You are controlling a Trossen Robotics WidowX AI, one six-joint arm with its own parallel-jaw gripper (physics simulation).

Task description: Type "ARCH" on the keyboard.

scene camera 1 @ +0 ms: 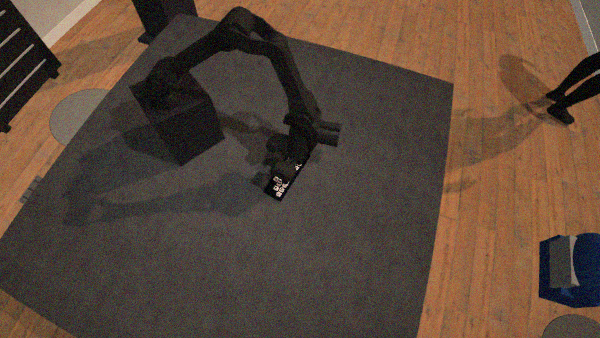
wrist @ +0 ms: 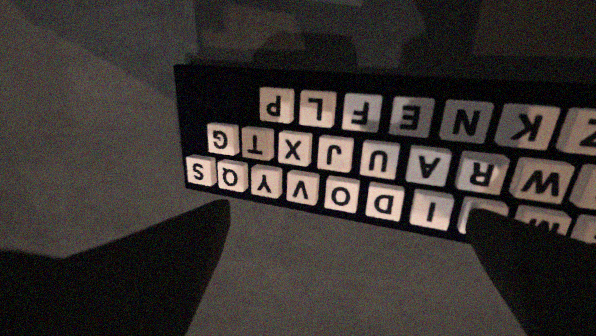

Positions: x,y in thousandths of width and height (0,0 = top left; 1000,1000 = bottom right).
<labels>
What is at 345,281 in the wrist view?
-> A black keyboard.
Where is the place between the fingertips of my gripper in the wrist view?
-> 581,641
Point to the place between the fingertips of my gripper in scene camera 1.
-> At 486,513
</labels>
